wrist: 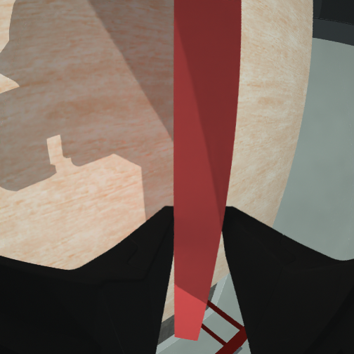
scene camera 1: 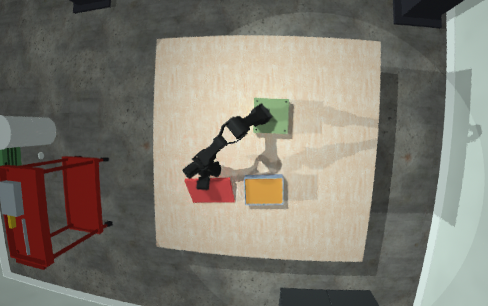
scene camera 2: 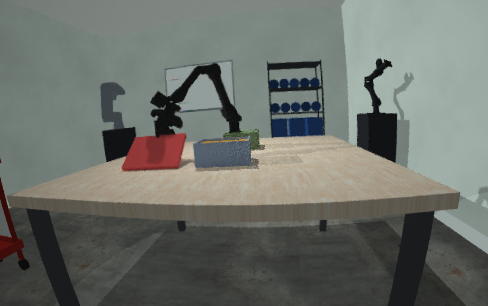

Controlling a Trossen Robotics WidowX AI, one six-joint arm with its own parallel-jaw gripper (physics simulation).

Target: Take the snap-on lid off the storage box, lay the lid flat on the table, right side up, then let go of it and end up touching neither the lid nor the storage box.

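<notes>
The red lid [scene camera 1: 220, 191] [scene camera 2: 156, 152] [wrist: 202, 150] is tilted, its lower edge at the table beside the box and its upper edge raised. My gripper [scene camera 1: 203, 181] [scene camera 2: 164, 133] [wrist: 198, 215] is shut on the lid's raised edge, with one black finger on each side of it in the wrist view. The storage box [scene camera 1: 244, 191] [scene camera 2: 222, 154] is blue-grey and stands open on the table, to the right of the lid, with an orange inside. The lid and the box are apart.
The arm's green base [scene camera 1: 280, 117] [scene camera 2: 248, 137] stands on the wooden table [scene camera 1: 320, 225] [scene camera 2: 300, 185], behind the box in the second scene view. A red cart [scene camera 1: 37, 215] stands on the floor to the left of the table.
</notes>
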